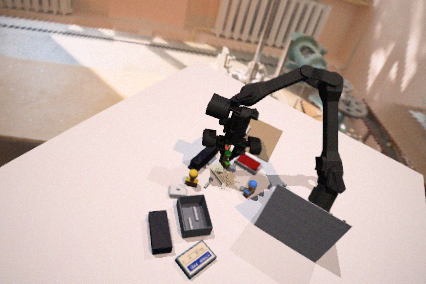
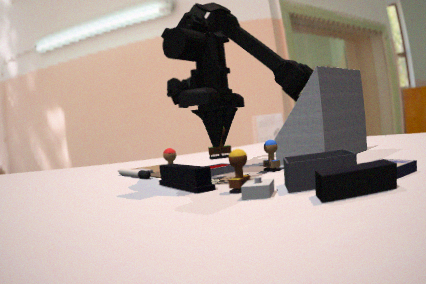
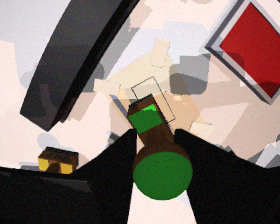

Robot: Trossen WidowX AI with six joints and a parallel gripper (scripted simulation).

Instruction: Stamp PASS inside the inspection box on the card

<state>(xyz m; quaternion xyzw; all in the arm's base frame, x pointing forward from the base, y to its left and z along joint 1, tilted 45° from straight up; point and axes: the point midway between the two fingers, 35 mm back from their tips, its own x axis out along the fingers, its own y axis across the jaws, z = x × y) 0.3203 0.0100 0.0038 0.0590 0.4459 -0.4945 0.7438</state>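
My gripper tip is 7 cm above the cream card and 1 cm past it. Round my gripper tip: black block: 8 cm ahead, 5 cm below; screw: 6 cm to the left, 6 cm below; green-knobbed stamp: right at my gripper tip.
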